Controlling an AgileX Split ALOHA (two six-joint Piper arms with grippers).
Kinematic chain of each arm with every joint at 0, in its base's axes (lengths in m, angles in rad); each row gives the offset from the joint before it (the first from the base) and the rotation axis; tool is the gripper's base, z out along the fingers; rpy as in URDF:
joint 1: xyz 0 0 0.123 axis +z
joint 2: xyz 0 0 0 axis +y
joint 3: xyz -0.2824 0 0.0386 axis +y
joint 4: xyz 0.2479 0 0.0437 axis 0.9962 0 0.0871
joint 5: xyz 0 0 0 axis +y
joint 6: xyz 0.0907 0 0.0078 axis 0.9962 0 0.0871
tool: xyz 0 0 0 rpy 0 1.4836 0
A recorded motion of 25 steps. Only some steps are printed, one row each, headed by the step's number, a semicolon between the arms.
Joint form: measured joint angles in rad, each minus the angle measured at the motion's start. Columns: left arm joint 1, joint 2, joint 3, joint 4, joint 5, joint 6; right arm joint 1, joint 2, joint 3, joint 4, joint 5, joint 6.
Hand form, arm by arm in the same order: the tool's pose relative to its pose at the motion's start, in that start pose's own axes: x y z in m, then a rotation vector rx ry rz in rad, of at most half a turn. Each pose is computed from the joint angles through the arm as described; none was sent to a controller.
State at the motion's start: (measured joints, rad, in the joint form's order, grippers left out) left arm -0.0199 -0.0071 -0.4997 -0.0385 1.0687 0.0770; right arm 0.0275 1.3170 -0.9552 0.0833 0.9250 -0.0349
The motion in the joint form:
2: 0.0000 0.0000 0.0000 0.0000 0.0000 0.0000; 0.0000 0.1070 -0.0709 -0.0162 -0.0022 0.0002
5: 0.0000 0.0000 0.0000 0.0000 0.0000 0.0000; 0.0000 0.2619 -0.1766 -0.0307 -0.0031 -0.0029
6: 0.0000 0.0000 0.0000 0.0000 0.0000 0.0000; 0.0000 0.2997 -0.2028 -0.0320 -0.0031 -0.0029
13: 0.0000 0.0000 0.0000 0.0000 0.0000 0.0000; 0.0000 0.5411 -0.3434 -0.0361 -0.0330 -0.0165
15: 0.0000 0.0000 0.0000 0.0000 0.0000 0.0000; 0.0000 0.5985 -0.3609 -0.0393 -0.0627 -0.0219
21: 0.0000 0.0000 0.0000 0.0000 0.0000 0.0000; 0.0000 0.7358 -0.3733 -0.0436 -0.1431 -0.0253
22: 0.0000 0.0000 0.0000 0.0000 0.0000 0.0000; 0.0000 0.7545 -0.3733 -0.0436 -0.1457 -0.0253
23: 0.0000 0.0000 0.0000 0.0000 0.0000 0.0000; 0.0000 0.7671 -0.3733 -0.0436 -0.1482 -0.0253
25: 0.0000 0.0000 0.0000 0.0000 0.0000 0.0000; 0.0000 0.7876 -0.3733 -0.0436 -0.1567 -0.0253
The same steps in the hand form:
2: 0.0000 0.0000 0.0000 0.0000 0.0000 0.0000; -0.0210 -0.0020 0.0168 0.0134 0.0343 -0.0074
5: 0.0000 0.0000 0.0000 0.0000 0.0000 0.0000; -0.0493 -0.0045 0.0452 0.0250 0.0830 -0.0168
6: 0.0000 0.0000 0.0000 0.0000 0.0000 0.0000; -0.0558 -0.0050 0.0529 0.0260 0.0946 -0.0170
13: 0.0000 0.0000 0.0000 0.0000 0.0000 0.0000; -0.0865 -0.0090 0.1141 0.0292 0.1657 -0.0284
15: 0.0000 0.0000 0.0000 0.0000 0.0000 0.0000; -0.0897 -0.0105 0.1331 0.0319 0.1761 -0.0346
21: 0.0000 0.0000 0.0000 0.0000 0.0000 0.0000; -0.0856 -0.0144 0.1838 0.0365 0.2208 -0.0367
22: 0.0000 0.0000 0.0000 0.0000 0.0000 0.0000; -0.0832 -0.0150 0.1908 0.0365 0.2369 -0.0359
23: 0.0000 0.0000 0.0000 0.0000 0.0000 0.0000; -0.0817 -0.0153 0.1954 0.0364 0.2469 -0.0353
25: 0.0000 0.0000 0.0000 0.0000 0.0000 0.0000; -0.0794 -0.0159 0.2031 0.0366 0.2589 -0.0345

